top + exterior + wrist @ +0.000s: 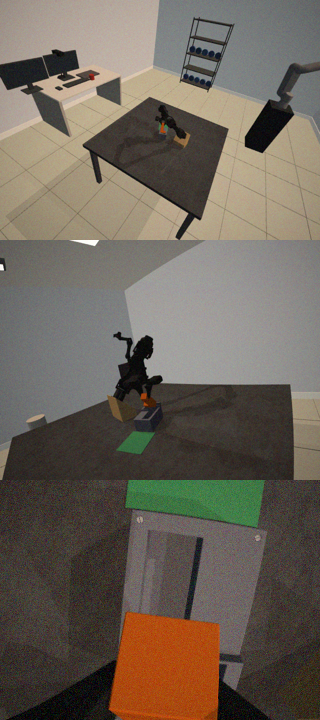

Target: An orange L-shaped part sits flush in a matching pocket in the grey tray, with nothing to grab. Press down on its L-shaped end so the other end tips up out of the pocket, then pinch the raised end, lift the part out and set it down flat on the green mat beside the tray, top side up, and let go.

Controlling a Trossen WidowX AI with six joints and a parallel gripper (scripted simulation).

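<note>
The green mat lies 16 cm below my gripper tip, 14 cm to the right of it and 3 cm ahead of it. Also, from my gripper tip: orange L-shaped part: 3 cm to the left, 3 cm below, 2 cm behind.
</note>
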